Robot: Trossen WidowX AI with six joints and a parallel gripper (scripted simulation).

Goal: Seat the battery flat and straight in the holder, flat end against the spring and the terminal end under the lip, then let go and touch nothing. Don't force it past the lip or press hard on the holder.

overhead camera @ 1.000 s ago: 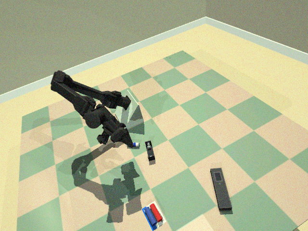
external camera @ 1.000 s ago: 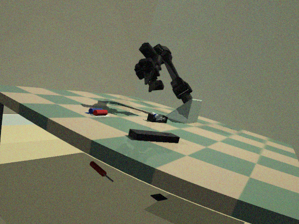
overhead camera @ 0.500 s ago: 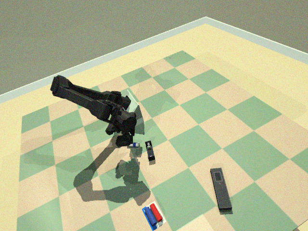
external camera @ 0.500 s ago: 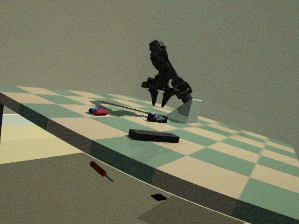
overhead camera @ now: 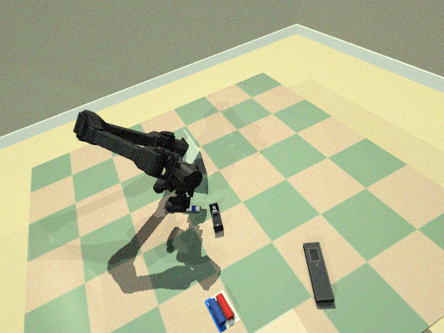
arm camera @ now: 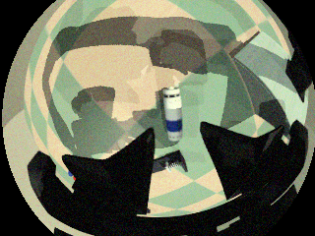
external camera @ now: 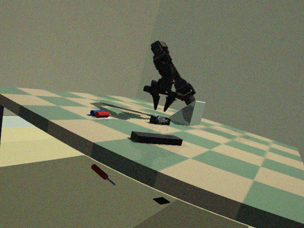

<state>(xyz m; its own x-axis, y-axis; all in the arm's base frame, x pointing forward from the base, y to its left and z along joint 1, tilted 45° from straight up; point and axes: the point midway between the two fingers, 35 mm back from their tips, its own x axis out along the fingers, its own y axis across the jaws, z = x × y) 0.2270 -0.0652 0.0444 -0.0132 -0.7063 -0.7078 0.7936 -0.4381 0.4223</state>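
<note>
Right now the battery is 30 mm below my gripper tip. From my gripper tip the other things lie so: black remote 400 mm ahead, 210 mm to the left, 30 mm below; red screwdriver 390 mm ahead, 230 mm below, 40 mm to the left.
</note>
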